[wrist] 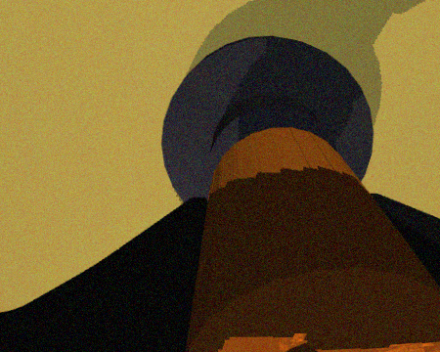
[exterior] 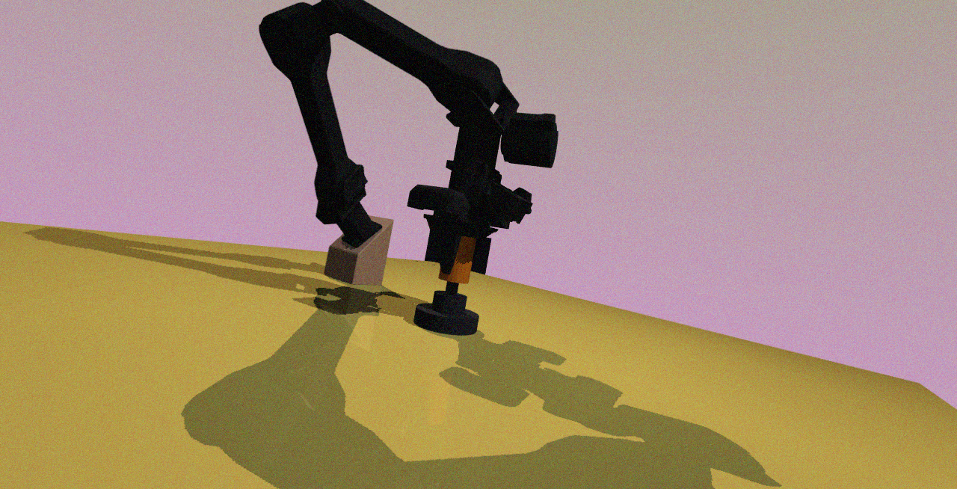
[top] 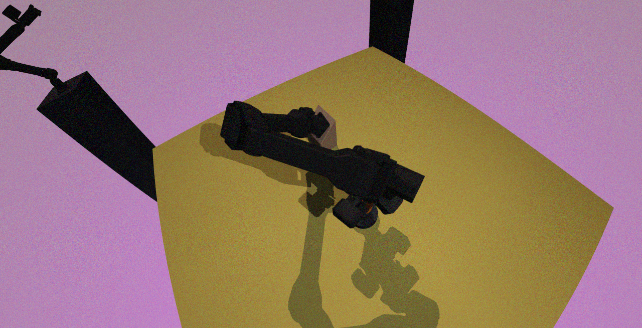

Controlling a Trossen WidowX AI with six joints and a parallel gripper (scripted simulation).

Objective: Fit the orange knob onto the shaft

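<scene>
My gripper tip is 2 cm below the orange knob. Round my gripper tip: dark pedestal (4 cm below).
</scene>
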